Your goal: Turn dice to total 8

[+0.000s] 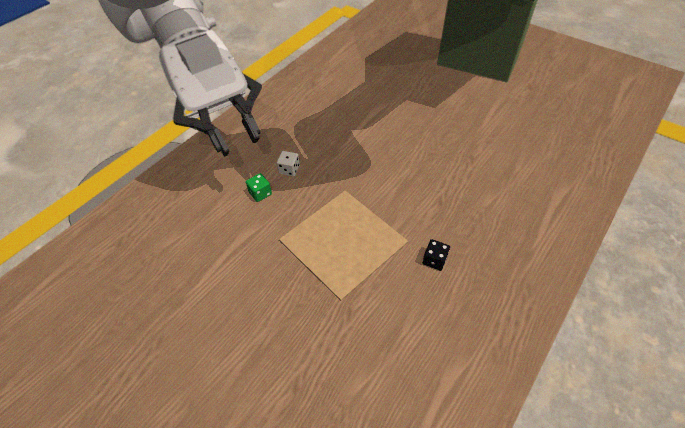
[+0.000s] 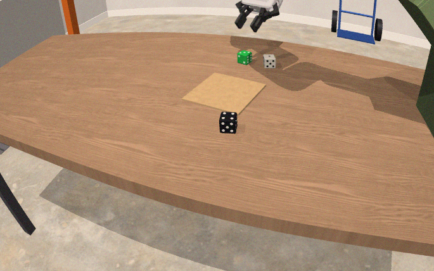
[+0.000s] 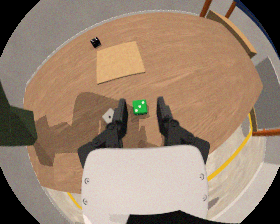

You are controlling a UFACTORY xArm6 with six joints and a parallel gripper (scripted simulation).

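Now: the green die 30 mm to the left of my hand and 100 mm below it. From my hand the other things lie so: tan mat: 30 mm behind, 200 mm to the left, 110 mm below; then white die: 70 mm behind, 20 mm to the left, 100 mm below; then black die: 100 mm behind, 320 mm to the left, 100 mm below.
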